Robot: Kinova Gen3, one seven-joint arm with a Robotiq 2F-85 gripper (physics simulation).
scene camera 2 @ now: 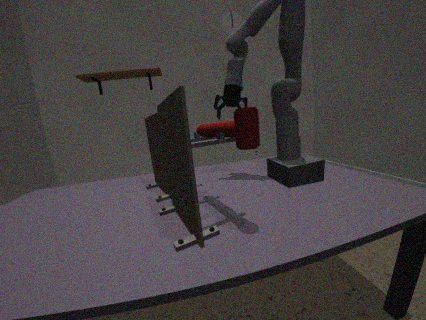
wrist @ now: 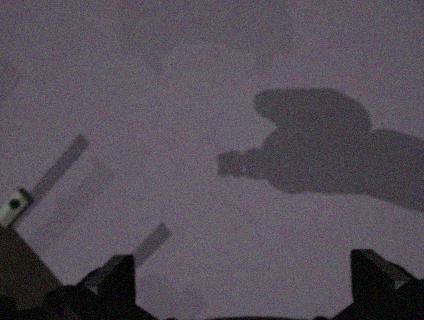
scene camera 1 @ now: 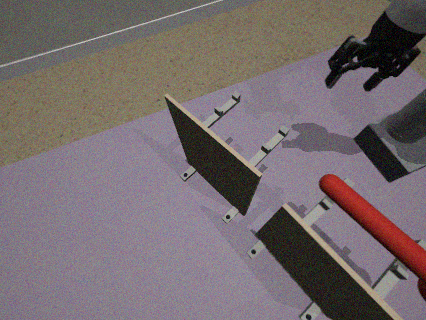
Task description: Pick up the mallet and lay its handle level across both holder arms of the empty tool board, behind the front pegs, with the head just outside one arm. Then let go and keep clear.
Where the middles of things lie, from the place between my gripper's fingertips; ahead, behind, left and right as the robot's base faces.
Labels:
I see the red mallet (scene camera 1: 398, 243) 280 mm to the left of my hand, 130 mm ahead of it and 30 mm below it.

